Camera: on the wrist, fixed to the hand. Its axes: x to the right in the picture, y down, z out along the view.
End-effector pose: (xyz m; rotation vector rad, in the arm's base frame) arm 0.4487 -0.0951 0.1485 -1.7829 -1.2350 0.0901
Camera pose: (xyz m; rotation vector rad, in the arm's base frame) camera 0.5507 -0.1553 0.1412 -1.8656 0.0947 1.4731
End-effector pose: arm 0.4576 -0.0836 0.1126 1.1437 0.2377 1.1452
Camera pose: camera 0.3524 -0.0344 0.1372 2.0450 -0.8183 2.0742
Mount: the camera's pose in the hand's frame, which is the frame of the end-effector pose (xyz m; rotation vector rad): 0.0010 0.0798 -0.0878 0.4920 -0.4142 1.4399
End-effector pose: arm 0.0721 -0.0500 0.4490 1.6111 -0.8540 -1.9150
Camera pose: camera 0.1563 -0.1183 0.4972 0.3410 -1.9985 -0.9347
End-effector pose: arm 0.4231 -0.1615 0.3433 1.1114 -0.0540 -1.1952
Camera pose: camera 0.5293 -0.1097 0.3546 0.8556 -1.2935 -0.0433
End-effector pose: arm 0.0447 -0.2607 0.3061 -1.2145 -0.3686 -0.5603
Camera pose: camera 0.0899 -0.3250 0.2172 -0.8201 0.0908 0.9815
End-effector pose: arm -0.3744 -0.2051 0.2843 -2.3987 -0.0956 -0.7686
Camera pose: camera -0.3985 -0.3204 0.2989 -1.5054 1.0217 0.3945
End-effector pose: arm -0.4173 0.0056 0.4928 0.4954 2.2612 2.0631
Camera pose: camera -0.4231 -0.0736 0.5809 -1.8783 -1.4587 -0.7665
